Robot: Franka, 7 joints.
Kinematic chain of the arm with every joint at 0, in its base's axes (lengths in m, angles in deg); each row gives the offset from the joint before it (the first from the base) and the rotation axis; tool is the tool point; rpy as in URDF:
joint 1: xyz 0 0 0.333 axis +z
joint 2: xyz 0 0 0 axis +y
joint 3: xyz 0 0 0.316 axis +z
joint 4: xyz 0.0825 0 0 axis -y
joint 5: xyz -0.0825 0 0.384 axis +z
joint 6: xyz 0 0 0 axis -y
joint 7: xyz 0.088 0 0 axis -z
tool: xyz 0 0 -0.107 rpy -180 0 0
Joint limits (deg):
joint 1: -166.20..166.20
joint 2: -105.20..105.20
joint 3: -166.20..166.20
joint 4: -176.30..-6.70
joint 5: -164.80..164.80
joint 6: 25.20..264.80
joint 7: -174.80..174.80
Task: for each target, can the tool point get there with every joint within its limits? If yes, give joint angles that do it. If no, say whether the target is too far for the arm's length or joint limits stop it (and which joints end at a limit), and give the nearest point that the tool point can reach.
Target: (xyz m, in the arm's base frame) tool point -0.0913 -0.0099 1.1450
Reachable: yes | joints -6.12 7.02 -140.98 -21.70 -103.03 90.62 96.52
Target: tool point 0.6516 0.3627 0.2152
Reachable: yes | joints -115.19 -75.58 130.06 -63.37 125.72 184.05 56.57
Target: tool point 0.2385 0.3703 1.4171
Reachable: no: too far | nearest point 0.1749 0.2715 1.1278 | short by 0.312 m
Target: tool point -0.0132 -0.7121 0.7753
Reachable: yes | joints -93.87 30.78 -1.62 -46.55 -65.25 161.88 131.45
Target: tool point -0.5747 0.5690 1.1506
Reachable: no: too far | nearest point -0.4287 0.4245 0.9429 | short by 0.292 m
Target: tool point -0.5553 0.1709 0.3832
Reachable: yes | joints 124.46 33.81 61.56 -108.71 -101.03 51.94 -47.41
